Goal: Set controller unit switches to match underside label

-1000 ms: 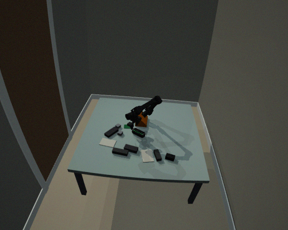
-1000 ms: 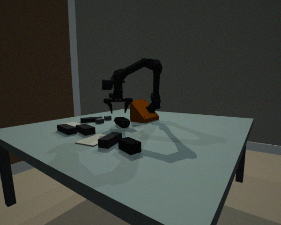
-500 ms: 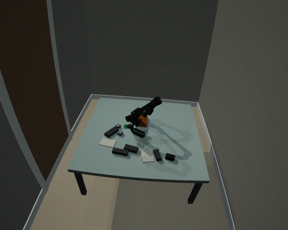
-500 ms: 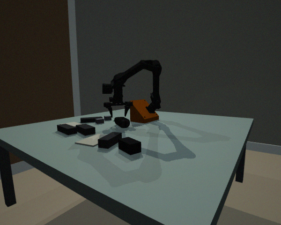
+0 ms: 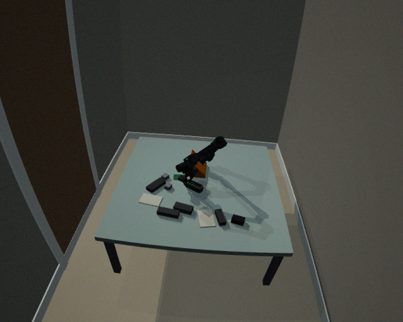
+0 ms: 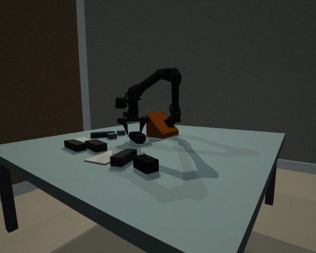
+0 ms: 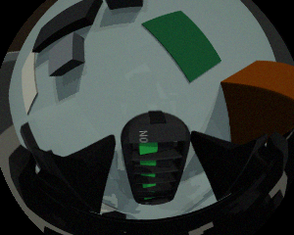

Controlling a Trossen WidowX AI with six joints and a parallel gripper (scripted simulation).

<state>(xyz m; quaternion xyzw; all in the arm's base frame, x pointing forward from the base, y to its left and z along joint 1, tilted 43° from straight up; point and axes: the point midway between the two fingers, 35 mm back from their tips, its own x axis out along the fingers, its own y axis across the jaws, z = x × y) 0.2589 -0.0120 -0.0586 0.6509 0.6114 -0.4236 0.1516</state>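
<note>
My gripper tip is now 9 cm to the left of the green card, 9 cm past it and 3 cm above it. Round my gripper tip: long black block (24 cm to the right, 7 cm ahead, 2 cm below).
</note>
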